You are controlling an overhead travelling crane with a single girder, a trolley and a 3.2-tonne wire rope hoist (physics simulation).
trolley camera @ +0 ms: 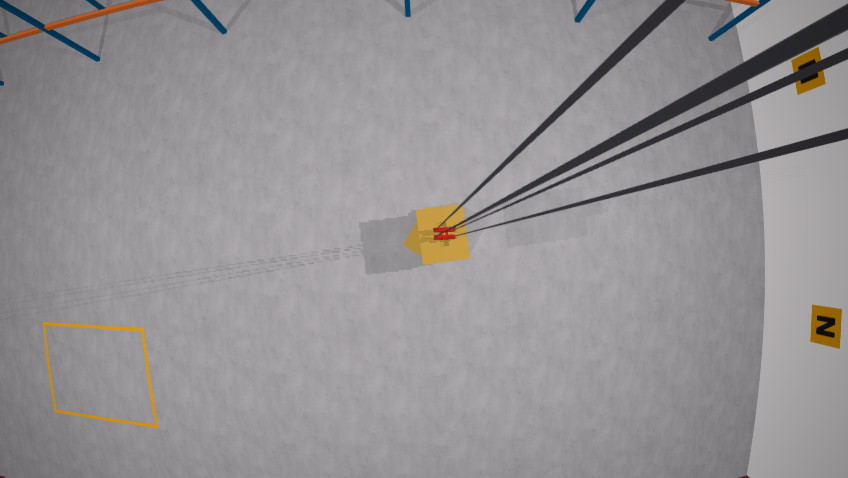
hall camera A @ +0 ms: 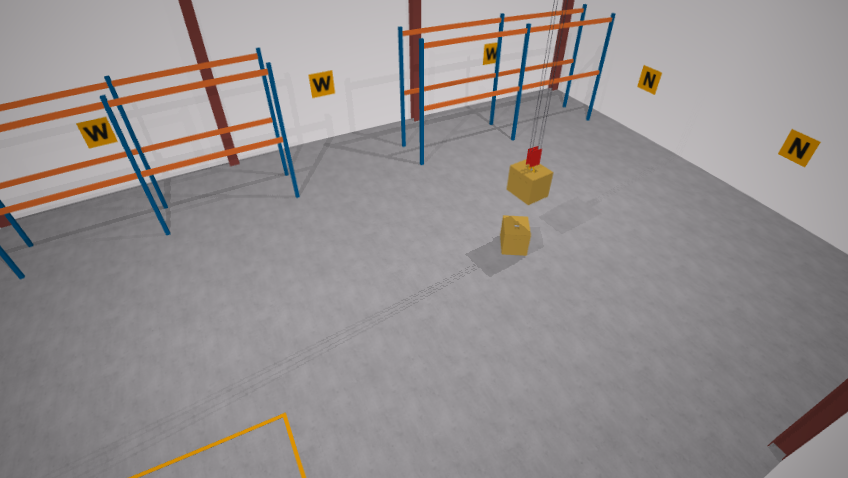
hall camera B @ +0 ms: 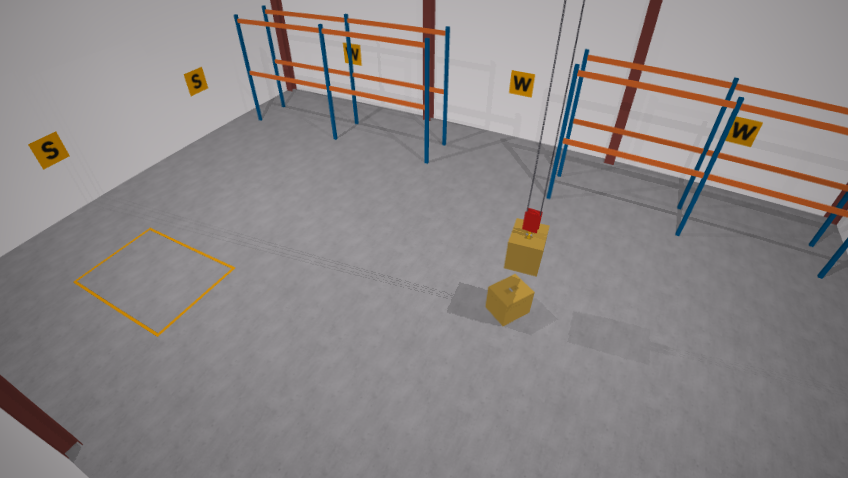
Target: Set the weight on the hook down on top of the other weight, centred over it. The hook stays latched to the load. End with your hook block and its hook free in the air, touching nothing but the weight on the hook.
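My red hook block (hall camera A: 533, 156) (hall camera B: 532, 220) (trolley camera: 444, 233) hangs on its ropes, its hook latched to the yellow hanging weight (hall camera A: 529, 187) (hall camera B: 524, 258) (trolley camera: 445, 252). That weight hangs in the air, apart from the other yellow weight (hall camera A: 515, 240) (hall camera B: 509, 305) (trolley camera: 413, 240), which stands on the floor. In the trolley view the hanging weight covers most of the lower one, whose corner shows at its left. The two weights are turned differently. Shadow falls across part of the lower weight's top. The hook itself is small and partly hidden by the block.
Blue and orange racks stand along the W wall, one (hall camera A: 421, 100) (hall camera B: 709, 166) behind the weights and another (hall camera A: 135, 165) (hall camera B: 426, 100) farther left. A yellow outline (hall camera A: 207, 445) (hall camera B: 195, 249) (trolley camera: 106, 418) is marked on the floor, well away from the weights.
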